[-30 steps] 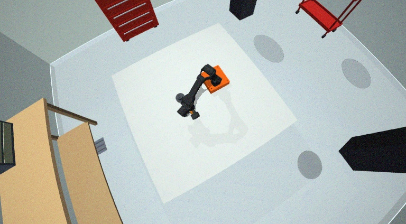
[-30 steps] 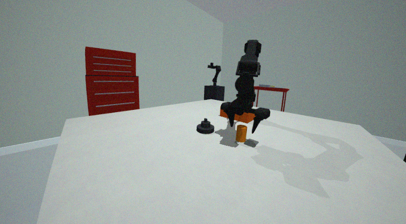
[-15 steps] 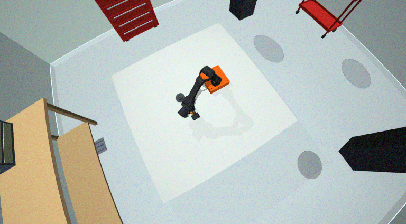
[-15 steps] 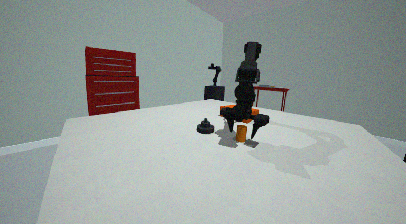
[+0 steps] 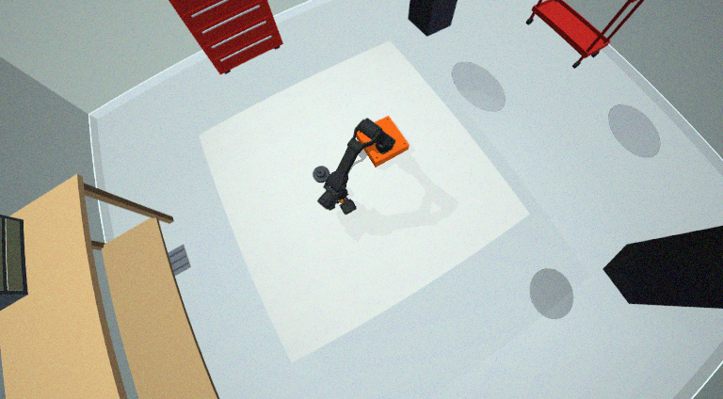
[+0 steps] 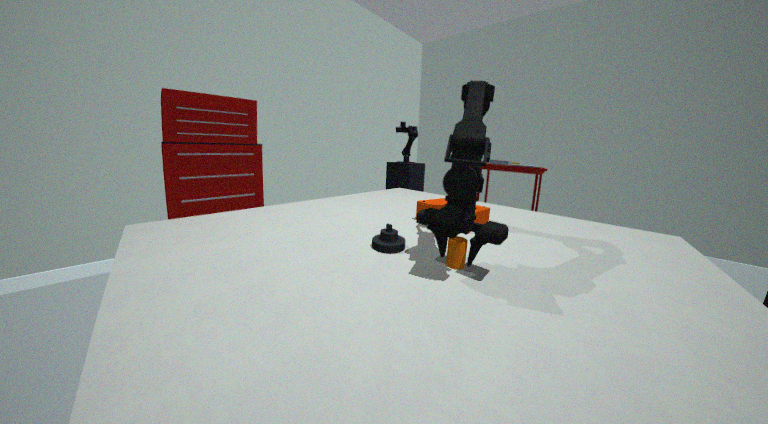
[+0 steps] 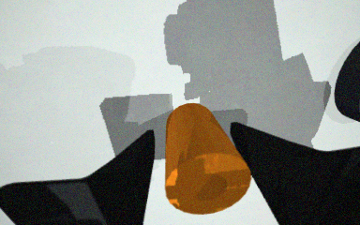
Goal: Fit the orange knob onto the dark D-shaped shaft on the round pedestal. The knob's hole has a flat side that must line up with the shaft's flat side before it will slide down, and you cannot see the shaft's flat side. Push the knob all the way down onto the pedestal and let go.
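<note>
The pedestal lies 30 mm ahead of my gripper tip, 170 mm to the right of it and 20 mm above it. Also, from my gripper tip: orange knob 20 mm above.
</note>
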